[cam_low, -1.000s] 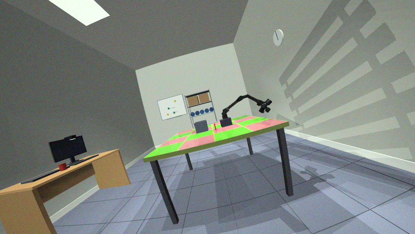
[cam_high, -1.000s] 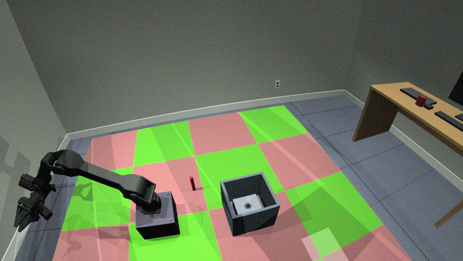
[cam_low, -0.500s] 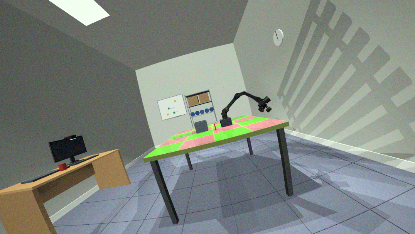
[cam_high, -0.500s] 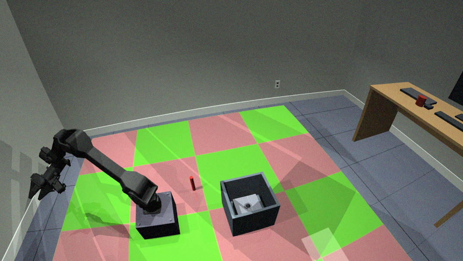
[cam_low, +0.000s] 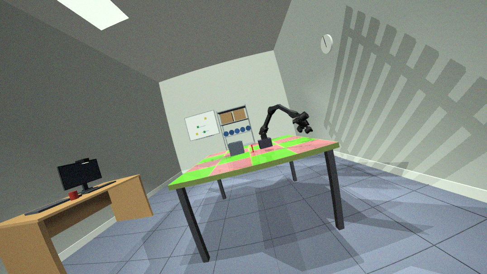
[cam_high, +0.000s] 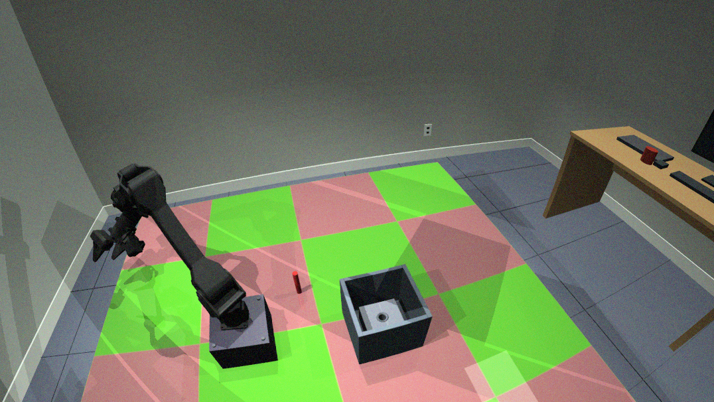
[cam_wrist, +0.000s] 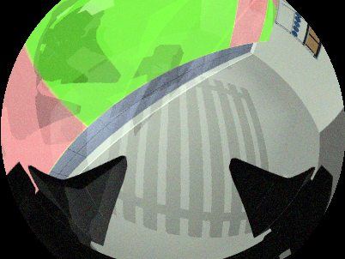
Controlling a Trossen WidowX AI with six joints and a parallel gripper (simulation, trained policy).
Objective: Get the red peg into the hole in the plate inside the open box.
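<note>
Right now the red peg is 610 mm ahead of my gripper tip, 110 mm to the right of it and 70 mm below it. The rest, counted from my gripper tip: light grey plate 800 mm ahead, 270 mm to the right, 60 mm below.
</note>
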